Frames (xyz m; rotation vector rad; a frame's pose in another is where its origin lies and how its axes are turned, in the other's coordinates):
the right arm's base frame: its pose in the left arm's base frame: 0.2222 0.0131 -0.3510 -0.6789 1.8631 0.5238
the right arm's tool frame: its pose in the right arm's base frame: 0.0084 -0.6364 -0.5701 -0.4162 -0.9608 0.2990
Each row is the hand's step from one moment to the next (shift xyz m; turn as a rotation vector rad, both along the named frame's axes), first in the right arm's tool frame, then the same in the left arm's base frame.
Working: the right arm's tool frame: its pose in the left arm's base frame: 0.2547 -0.8232 -0.1788 -0.2983 0.9410 1.2056

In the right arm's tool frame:
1: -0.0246 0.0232 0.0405 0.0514 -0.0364 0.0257
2: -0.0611 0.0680 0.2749 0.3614 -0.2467 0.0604
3: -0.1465 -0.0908 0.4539 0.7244 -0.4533 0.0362
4: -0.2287 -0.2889 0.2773 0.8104 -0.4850 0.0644
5: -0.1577 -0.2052 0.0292 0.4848 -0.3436 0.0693
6: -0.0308 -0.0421 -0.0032 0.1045 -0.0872 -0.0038
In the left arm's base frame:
1: -0.0033 0.0189 0.0492 0.0466 0.0371 -0.0329
2: 0.0624 0.1645 0.2301 0.2643 0.1858 -0.3012
3: 0.2812 0.1658 0.3594 0.4544 0.3324 -0.6439
4: 0.3722 -0.0775 0.2610 0.4996 0.3957 -0.6999
5: 0.1878 -0.1614 0.0805 0.3604 0.2369 -0.4146
6: 0.0344 -0.0381 0.0098 0.0808 0.0339 -0.1042

